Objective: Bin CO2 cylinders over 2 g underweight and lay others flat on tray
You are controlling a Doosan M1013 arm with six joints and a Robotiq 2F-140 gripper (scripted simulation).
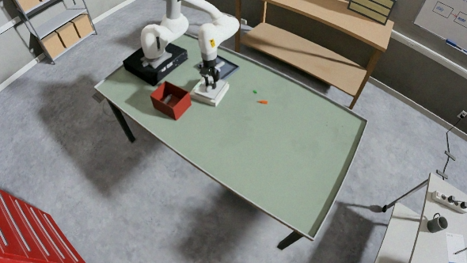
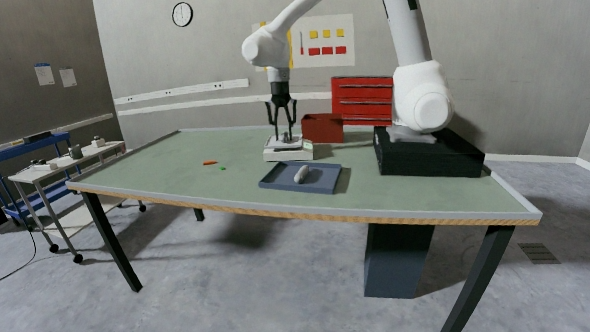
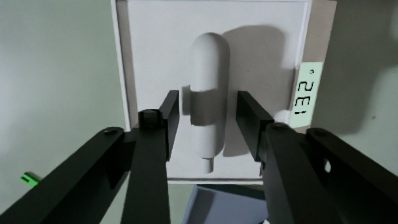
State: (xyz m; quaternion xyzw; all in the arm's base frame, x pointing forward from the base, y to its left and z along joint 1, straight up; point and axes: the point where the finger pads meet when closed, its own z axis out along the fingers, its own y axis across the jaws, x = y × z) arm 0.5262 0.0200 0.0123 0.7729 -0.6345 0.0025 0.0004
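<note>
Now: the scale plate 40 mm below my hand. Also, from my hand: red scrap bin: 230 mm to the right, 140 mm behind, 70 mm below; white scale: 60 mm below, 10 mm behind; dark tray: 230 mm to the left, 130 mm behind, 90 mm below.
</note>
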